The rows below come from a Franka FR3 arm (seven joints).
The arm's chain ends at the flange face. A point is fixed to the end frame.
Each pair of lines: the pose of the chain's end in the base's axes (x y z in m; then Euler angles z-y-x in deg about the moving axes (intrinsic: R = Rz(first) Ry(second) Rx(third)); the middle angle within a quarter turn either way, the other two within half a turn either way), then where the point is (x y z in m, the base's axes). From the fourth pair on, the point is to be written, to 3 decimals.
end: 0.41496, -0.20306, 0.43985, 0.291, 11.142, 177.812
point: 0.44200 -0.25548 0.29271
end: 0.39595, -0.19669, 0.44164, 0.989, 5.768, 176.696
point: 0.43744 -0.25124 0.29870
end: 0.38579, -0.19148, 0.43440, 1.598, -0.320, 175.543
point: 0.44285 -0.24793 0.29770
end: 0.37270, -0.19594, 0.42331, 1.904, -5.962, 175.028
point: 0.443 -0.253 0.293
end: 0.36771, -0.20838, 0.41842, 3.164, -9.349, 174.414
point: 0.447 -0.265 0.293
